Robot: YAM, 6 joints.
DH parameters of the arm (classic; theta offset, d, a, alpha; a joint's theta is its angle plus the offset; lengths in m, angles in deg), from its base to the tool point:
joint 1: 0 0.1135 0.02 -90
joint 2: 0 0 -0.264 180
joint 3: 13.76 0 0.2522 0
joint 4: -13.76 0 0.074 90
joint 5: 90 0 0 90
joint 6: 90 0.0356 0 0
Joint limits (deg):
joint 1: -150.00..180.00
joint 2: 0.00..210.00
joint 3: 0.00..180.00
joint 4: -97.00..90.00
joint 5: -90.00..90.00
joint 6: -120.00..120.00
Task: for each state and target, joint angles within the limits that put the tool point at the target. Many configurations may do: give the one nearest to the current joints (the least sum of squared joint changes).
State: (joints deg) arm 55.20 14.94 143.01 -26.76 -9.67 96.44
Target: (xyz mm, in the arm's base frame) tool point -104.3 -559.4 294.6
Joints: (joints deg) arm 79.85 9.94 160.50 -8.56 -6.57 96.44
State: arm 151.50 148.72 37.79 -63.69 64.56 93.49
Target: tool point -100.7 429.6 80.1
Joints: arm 107.41 137.02 93.50 -41.32 65.81 93.49
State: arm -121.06 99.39 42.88 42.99 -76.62 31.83
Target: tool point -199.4 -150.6 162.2
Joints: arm -150.00 83.17 22.45 42.29 -59.66 31.83
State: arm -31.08 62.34 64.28 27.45 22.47 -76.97
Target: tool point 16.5 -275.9 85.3
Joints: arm -83.25 99.63 31.14 17.17 26.74 -76.97
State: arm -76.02 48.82 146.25 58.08 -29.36 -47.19
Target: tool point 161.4 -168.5 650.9
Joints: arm -51.02 91.95 121.01 50.64 -33.16 -47.19
